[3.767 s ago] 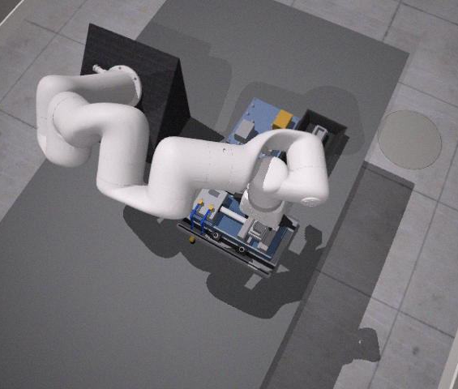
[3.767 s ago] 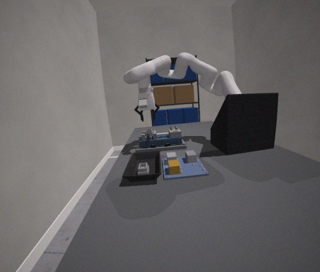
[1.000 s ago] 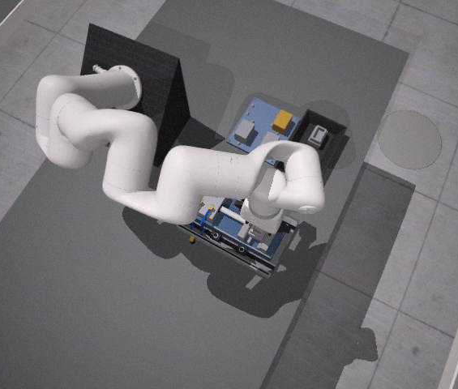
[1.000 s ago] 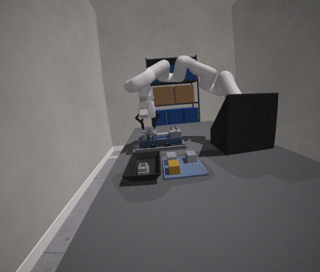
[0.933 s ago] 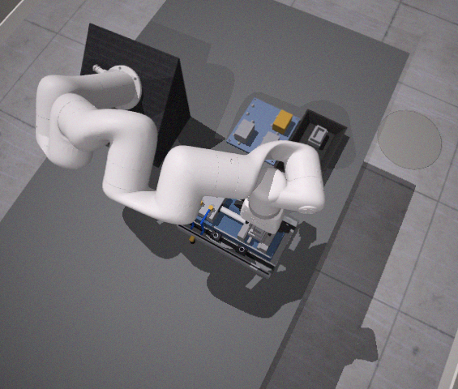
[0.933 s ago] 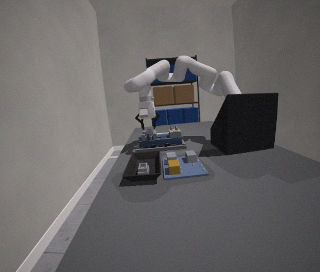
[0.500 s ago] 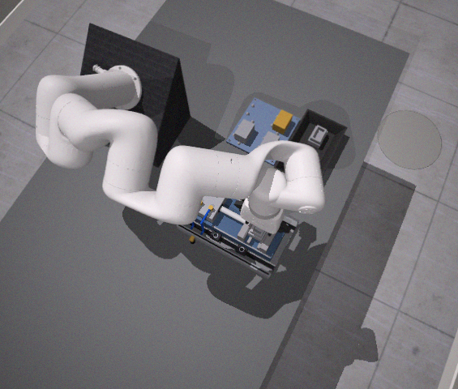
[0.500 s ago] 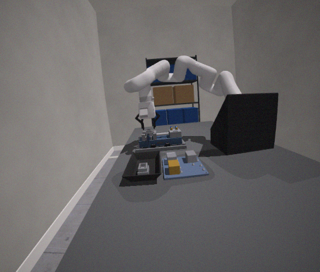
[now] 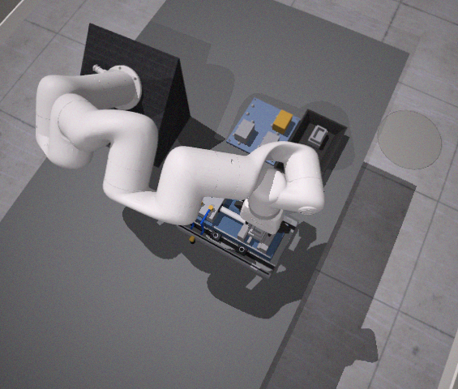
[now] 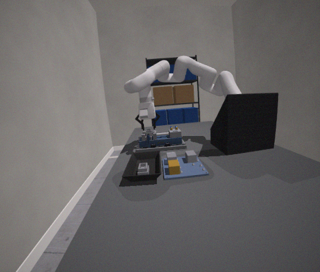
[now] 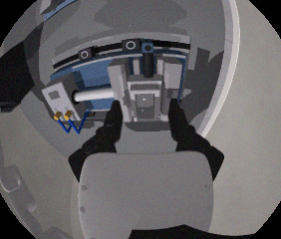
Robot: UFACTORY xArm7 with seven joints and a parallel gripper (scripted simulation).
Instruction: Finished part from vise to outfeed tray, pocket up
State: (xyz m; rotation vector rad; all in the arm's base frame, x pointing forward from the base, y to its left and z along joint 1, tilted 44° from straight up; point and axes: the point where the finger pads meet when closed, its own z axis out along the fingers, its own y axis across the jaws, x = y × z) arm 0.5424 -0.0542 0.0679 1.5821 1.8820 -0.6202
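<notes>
My hand is 6 cm past the blue vise, 1 cm to the left of it and 9 cm above it. Round my hand: yellow blank: 15 cm behind, 35 cm to the left, 11 cm below.
</notes>
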